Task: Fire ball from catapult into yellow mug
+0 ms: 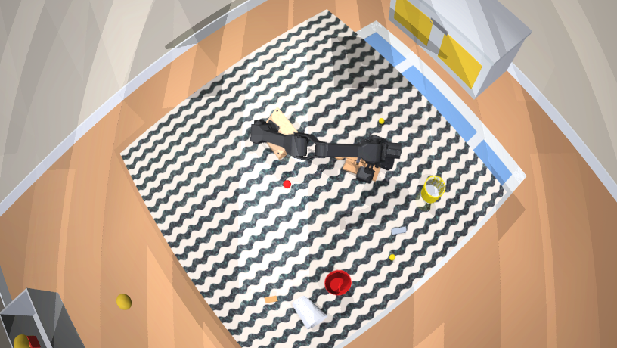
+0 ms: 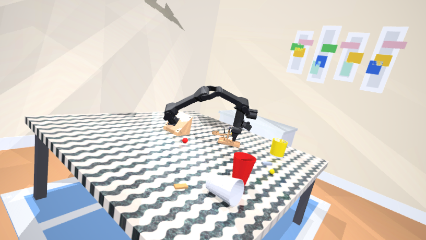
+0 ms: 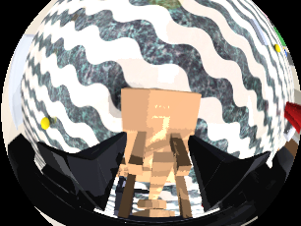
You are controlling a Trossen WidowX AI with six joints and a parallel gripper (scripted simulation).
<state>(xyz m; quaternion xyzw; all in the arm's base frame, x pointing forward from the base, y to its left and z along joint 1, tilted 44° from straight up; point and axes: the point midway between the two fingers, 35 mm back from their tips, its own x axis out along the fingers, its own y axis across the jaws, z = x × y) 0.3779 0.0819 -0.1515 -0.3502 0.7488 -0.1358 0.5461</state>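
Right now the red ball is 19 cm behind my gripper tip, 27 cm to the right of it and 2 cm below it. Round my gripper tip: yellow mug: 26 cm ahead, 10 cm to the left; then grey block: 26 cm ahead, 11 cm to the right, 3 cm below; then wooden catapult: 7 cm behind, 2 cm to the right, 2 cm above.
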